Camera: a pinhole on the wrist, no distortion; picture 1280 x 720 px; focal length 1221.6 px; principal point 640.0 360.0 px. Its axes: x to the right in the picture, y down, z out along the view. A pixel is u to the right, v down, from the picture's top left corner.
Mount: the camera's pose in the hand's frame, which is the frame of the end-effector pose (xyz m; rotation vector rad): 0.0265 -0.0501 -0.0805 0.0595 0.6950 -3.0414
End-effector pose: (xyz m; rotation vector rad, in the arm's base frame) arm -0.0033 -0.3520 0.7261 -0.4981 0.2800 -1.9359
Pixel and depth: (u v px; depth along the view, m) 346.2 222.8 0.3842
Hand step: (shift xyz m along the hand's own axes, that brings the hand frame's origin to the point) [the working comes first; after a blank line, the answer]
In the camera's frame: -0.0924 -0.0432 0.3842

0.1051 -0.1771 0.2879
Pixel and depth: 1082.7 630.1 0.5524
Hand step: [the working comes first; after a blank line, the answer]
In the camera's frame: 0.2002 0.1221 0.5524

-0.1879 -0.4026 0.3553
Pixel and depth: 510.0 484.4 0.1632
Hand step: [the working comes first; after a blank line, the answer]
In the camera's frame: -0.0174 0.0166 0.1632

0.0390 -0.1358 0.0599
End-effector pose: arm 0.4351 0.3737 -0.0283 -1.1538 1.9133 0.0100
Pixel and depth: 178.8 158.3 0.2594
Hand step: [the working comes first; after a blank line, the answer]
In the camera's frame: -0.0979 -0.0428 0.2594

0.1147 -0.1231 0.1757
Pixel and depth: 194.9 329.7 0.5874
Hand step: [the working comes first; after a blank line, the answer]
In the camera's frame: -0.2140 -0.0146 0.5874

0.2208 -0.2896 0.4635
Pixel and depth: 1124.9 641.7 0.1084
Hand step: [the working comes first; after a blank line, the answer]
In the camera's frame: 0.0430 0.0250 0.1084

-0.0193 -0.1202 0.0044
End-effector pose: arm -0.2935 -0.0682 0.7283 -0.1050 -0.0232 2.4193
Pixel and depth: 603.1 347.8 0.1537
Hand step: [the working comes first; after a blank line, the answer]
In the camera's frame: -0.0046 -0.0015 0.1537

0.0261 -0.1155 0.0587
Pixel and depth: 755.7 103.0 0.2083
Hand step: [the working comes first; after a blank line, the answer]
In the camera's frame: 0.0197 -0.0438 0.2083

-0.0012 -0.1014 0.1252
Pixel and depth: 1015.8 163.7 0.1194
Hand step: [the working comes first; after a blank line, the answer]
In the camera's frame: 0.0367 -0.0192 0.1194

-0.0146 -0.0852 0.0338
